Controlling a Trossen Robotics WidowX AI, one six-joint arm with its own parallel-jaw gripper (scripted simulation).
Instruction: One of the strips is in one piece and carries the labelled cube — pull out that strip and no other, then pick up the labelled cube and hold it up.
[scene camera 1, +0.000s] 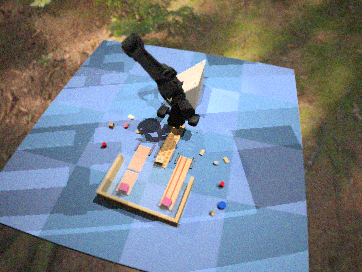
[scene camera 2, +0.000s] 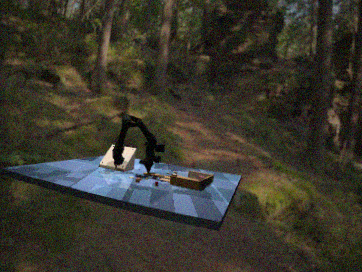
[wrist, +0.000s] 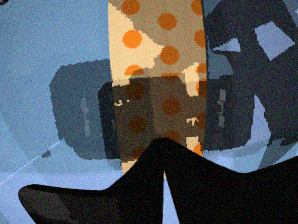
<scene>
The pictures show: my gripper and a dotted strip.
</scene>
